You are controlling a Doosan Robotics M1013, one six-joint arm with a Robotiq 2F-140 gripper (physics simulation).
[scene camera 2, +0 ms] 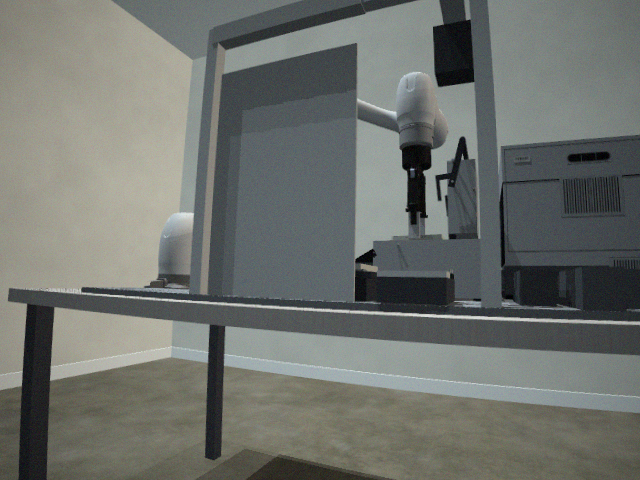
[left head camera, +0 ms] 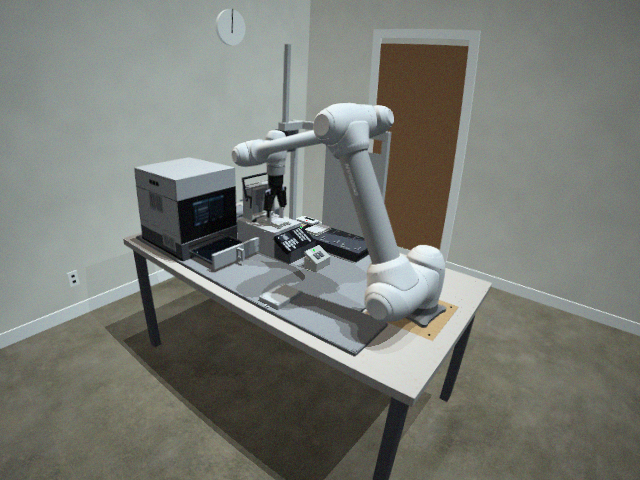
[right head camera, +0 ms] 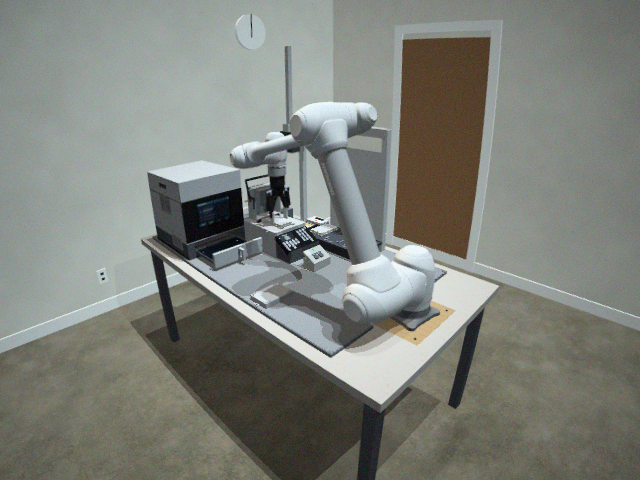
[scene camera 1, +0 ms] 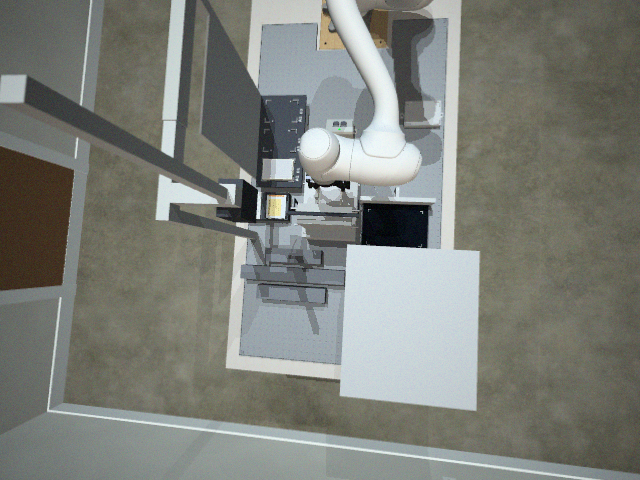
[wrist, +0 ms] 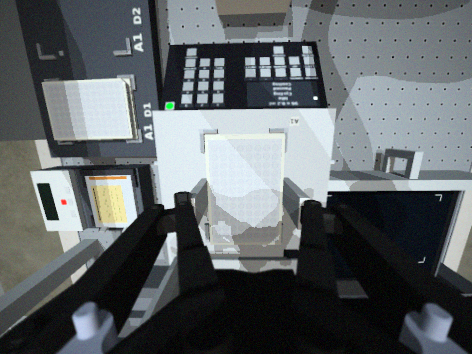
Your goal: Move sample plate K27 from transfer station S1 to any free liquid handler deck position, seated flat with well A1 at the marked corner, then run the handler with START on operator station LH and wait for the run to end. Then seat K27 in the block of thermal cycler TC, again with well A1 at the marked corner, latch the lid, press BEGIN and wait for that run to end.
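Pixels of known places: gripper, fingertip midpoint: (left head camera: 275, 221) (right head camera: 279, 221) (scene camera 1: 330, 190) (wrist: 244, 189); arm's base, link origin: (left head camera: 417, 309) (right head camera: 409, 312).
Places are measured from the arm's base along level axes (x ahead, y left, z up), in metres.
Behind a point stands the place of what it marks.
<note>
The pale sample plate (wrist: 245, 185) @(x 0.806, y 0.070, z 0.165 m) (scene camera 2: 434, 237) @(x 0.866, y 0.037, z 0.159 m) lies level on the block area of the white thermal cycler (wrist: 312, 150) (left head camera: 258, 240), inside the corner brackets. An A1 mark shows beyond its upper right corner in the wrist view. The plate's own lettering is unreadable, and whether it is fully down is hard to tell. My gripper (wrist: 244, 189) @(x 0.813, y 0.071, z 0.156 m) (left head camera: 276, 209) @(x 0.813, y 0.071, z 0.156 m) (right head camera: 279, 211) @(x 0.813, y 0.071, z 0.156 m) (scene camera 2: 416, 229) @(x 0.813, y 0.071, z 0.156 m) points down, shut on the plate's two long sides. The cycler lid (left head camera: 255, 198) @(x 0.909, y 0.123, z 0.263 m) (scene camera 2: 461, 201) @(x 0.939, y 0.000, z 0.234 m) stands raised behind it. The dark deck (scene camera 1: 283, 118) @(x 0.529, y -0.190, z 0.067 m) (wrist: 90, 65) @(x 0.682, y -0.174, z 0.066 m) holds another plate (wrist: 87, 110) @(x 0.746, y -0.168, z 0.083 m) (scene camera 1: 278, 169) @(x 0.748, y -0.164, z 0.082 m) at D1.
A small two-button box (left head camera: 316, 258) @(x 0.509, y 0.073, z 0.065 m) (scene camera 1: 339, 124) @(x 0.524, y 0.041, z 0.069 m) with a green light stands before the cycler. A large instrument (left head camera: 186, 206) @(x 0.970, y 0.475, z 0.278 m) (scene camera 1: 410, 325) @(x 1.194, y 0.379, z 0.412 m) has its drawer (wrist: 400, 225) @(x 0.880, y 0.375, z 0.044 m) out beside the cycler. A yellow-labelled box (wrist: 110, 202) @(x 0.896, y -0.153, z 0.064 m) and a tall post (left head camera: 286, 103) @(x 0.950, y -0.102, z 0.727 m) stand nearby.
</note>
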